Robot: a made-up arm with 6 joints.
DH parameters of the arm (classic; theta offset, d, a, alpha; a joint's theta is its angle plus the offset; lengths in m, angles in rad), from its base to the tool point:
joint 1: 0 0.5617 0 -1.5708
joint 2: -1.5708 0 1.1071 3.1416
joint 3: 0 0 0 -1.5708
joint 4: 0 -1.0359 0 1.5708
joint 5: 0 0.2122 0 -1.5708
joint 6: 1.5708 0 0 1.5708
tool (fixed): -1.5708 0 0 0
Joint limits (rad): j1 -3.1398..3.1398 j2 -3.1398..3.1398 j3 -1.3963..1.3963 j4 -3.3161..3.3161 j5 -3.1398..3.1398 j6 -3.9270..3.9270
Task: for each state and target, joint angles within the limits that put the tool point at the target. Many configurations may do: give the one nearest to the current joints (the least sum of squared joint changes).
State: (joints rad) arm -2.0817 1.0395 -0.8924 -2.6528 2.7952 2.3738
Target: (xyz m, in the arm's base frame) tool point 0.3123 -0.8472 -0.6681
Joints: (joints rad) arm -1.4460 1.7646 0.0479 -2.8699 2.7952 2.3738
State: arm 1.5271 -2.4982 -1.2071 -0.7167 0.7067 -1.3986
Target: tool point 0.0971 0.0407 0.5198
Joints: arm 2.3036 -2.4831 -1.3900 -1.0833 0.7067 -1.3986
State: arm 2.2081 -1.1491 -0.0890 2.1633 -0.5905 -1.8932
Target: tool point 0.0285 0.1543 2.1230
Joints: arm 1.6500 -0.6411 -0.1477 1.3781 -0.5905 -1.8932
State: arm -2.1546 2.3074 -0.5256 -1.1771 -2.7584 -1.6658
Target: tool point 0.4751 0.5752 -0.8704
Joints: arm -2.3726 2.9124 0.2996 -1.1692 -2.7584 -1.6658
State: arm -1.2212 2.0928 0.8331 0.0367 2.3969 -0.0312
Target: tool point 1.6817 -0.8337 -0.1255
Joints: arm -0.3470 1.5538 0.7973 0.0319 2.3969 -0.0312
